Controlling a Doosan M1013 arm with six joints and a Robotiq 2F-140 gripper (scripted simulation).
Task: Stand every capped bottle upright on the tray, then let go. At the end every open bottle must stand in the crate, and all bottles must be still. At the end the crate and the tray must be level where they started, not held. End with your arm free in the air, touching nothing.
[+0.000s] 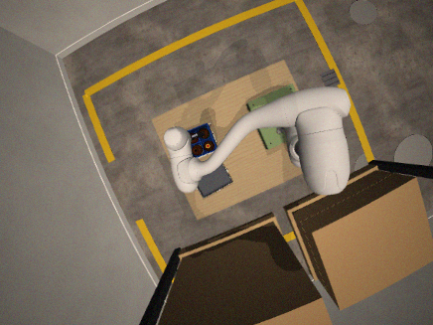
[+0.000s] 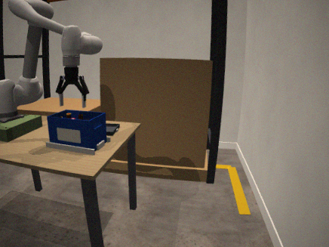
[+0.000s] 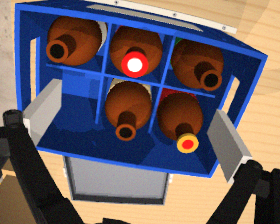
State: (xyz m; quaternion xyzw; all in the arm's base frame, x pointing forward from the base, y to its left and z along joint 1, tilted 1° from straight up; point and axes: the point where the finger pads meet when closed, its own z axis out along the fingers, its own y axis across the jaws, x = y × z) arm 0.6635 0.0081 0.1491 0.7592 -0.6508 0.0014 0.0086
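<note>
Now: hand 150 mm above the blue crate and 30 mm to the right of it. The rest, counted from my hand: grey tray (300 mm to the left, 220 mm below, 50 mm behind); brown capped bottle (150 mm below, 90 mm behind, 60 mm to the left); uncapped bottle (150 mm below, 100 mm ahead).
</note>
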